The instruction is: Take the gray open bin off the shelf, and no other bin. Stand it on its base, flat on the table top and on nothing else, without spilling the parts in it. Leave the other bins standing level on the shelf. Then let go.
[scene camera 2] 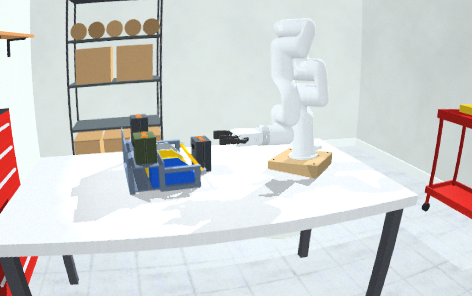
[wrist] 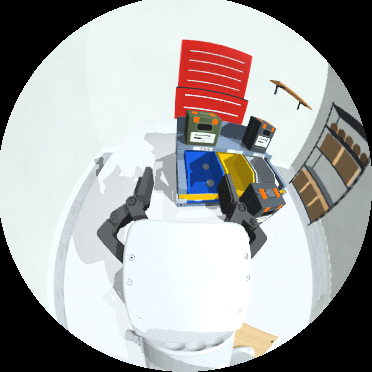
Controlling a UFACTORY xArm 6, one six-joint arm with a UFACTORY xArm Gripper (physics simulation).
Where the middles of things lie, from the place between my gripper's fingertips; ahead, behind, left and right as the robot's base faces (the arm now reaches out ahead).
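The green case (scene camera 2: 144, 143) is 25 cm ahead of my hand, 10 cm to the right of it and 3 cm below it. There's also the yellow bin (wrist: 235, 164), and that's 20 cm to the right of my hand, 14 cm ahead and 14 cm below. As for the blue bin (scene camera 2: 188, 176), my hand is 14 cm above it, 9 cm to the left of it and 15 cm short of it. Going by their middles, the blue bin is the nearest to my hand of the things named here.
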